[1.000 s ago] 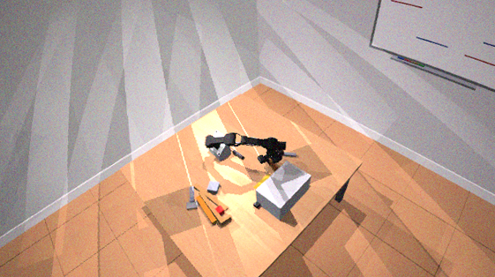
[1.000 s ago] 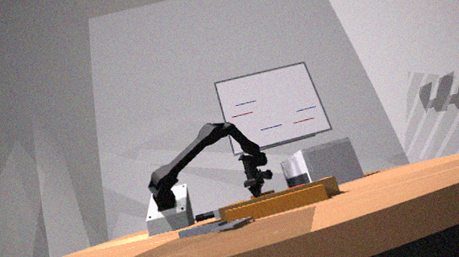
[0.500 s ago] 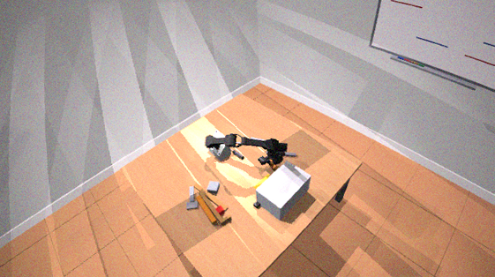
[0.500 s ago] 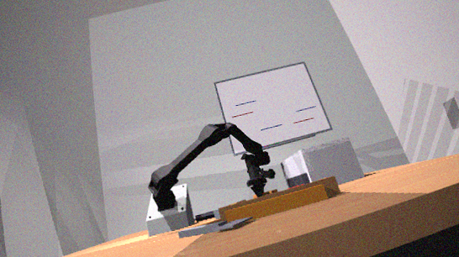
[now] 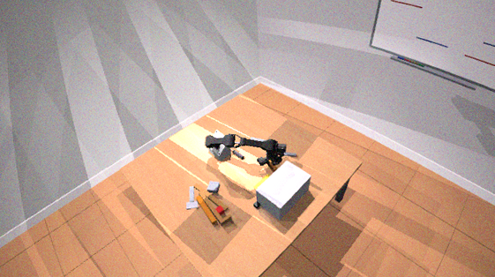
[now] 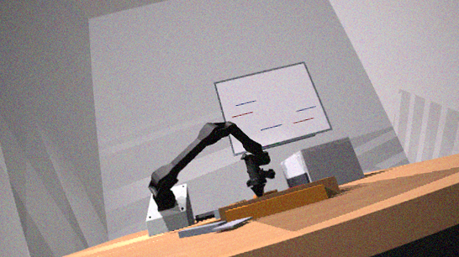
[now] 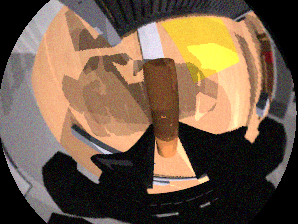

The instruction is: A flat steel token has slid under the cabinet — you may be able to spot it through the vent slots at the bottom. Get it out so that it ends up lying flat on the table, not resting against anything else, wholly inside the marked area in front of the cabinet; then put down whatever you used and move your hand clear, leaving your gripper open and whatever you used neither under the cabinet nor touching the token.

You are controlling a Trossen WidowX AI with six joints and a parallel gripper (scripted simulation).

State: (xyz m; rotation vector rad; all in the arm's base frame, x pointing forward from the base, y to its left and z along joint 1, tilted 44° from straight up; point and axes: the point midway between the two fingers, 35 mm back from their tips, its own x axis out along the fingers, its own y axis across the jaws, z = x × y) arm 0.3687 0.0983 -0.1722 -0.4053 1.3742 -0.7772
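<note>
My gripper tip is now 23 cm past the grey bar and 11 cm to the right of it. The rest, counted from my gripper tip: thin wooden stick 9 cm behind, 47 cm to the right; then red block 5 cm ahead, 49 cm to the right, 1 cm above; then grey block 12 cm behind, 42 cm to the right, 1 cm above.
</note>
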